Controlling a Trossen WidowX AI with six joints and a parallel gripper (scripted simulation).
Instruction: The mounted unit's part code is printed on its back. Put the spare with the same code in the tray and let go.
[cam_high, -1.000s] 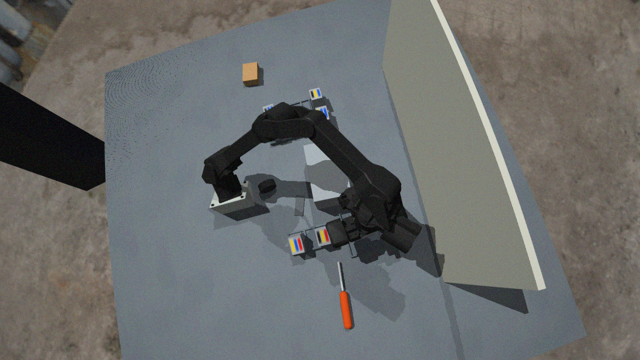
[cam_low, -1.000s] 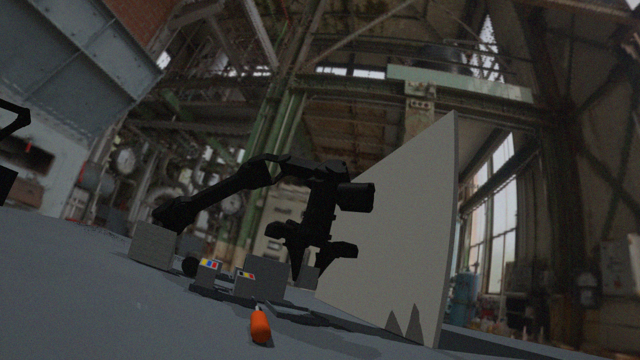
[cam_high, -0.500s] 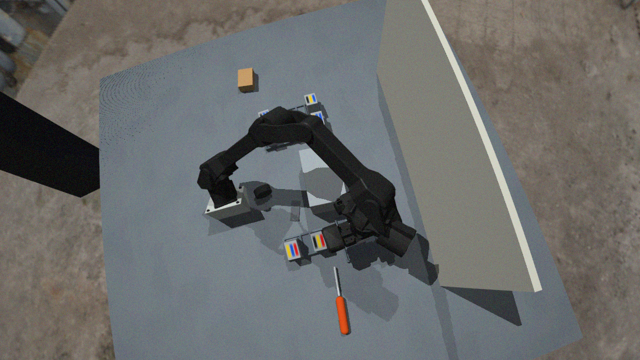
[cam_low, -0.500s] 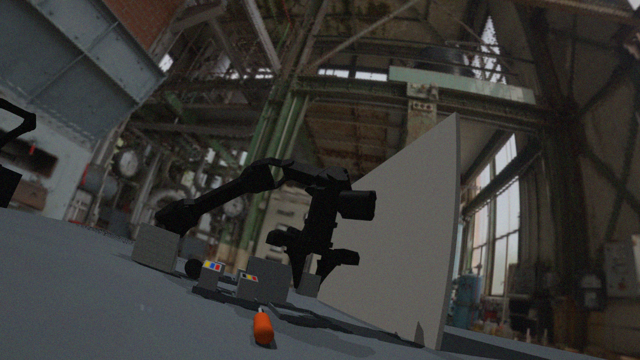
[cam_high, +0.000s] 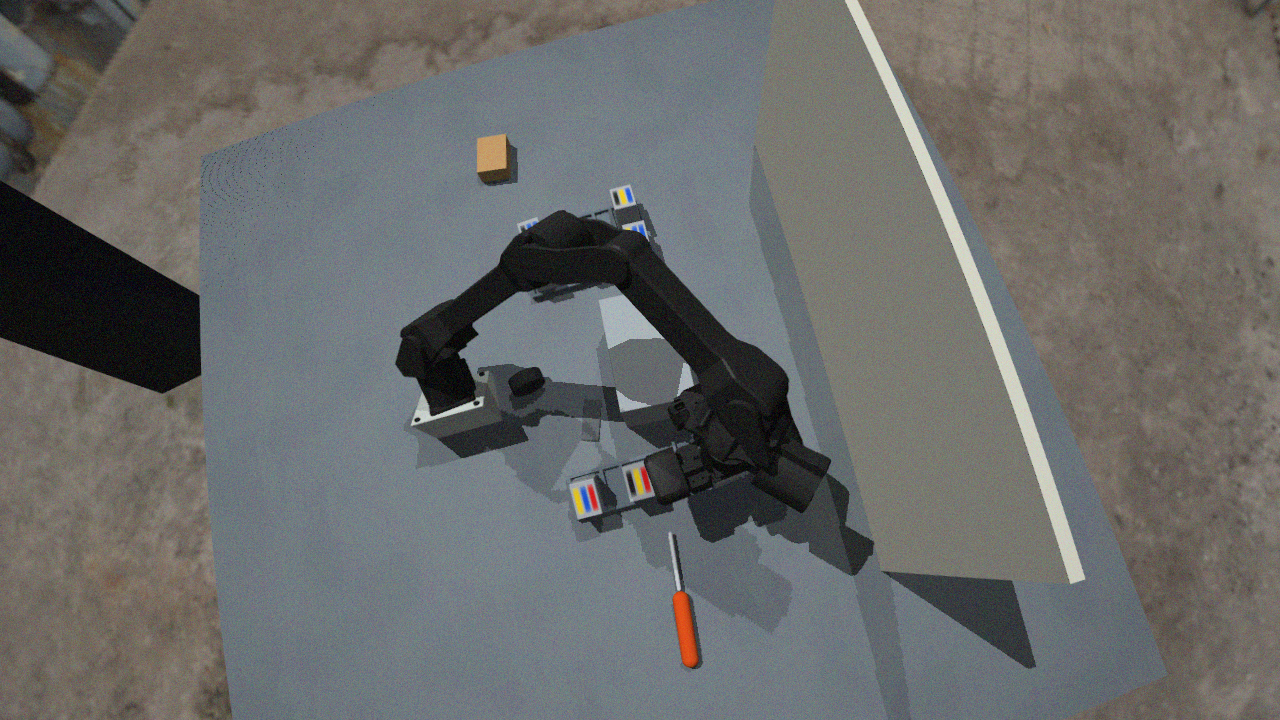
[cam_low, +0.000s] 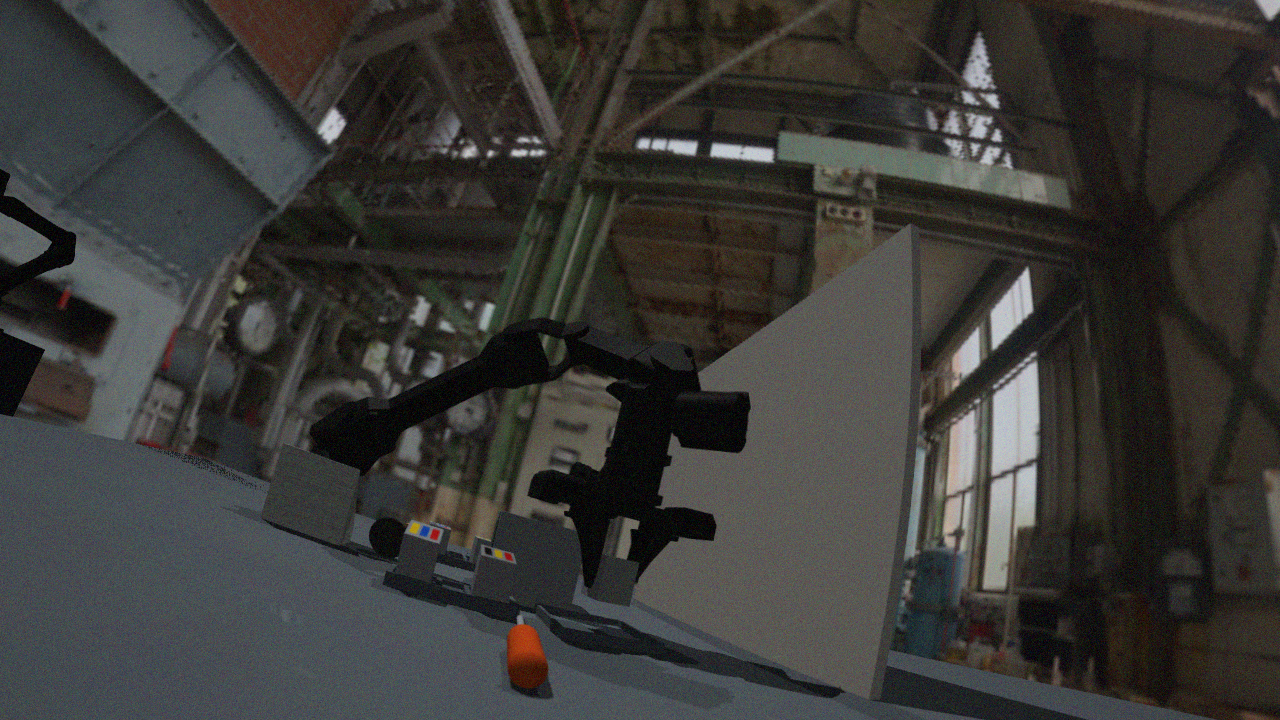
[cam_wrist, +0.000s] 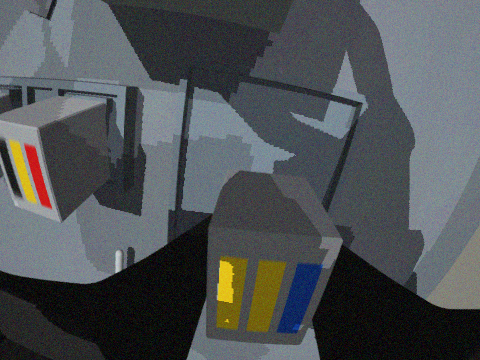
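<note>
The shallow grey tray lies 40 mm below my gripper tip. Round my gripper tip: pale grey block: 30 mm behind, 180 mm to the left, 10 mm above; tall beige panel: 220 mm ahead, 120 mm to the left, 180 mm above.
</note>
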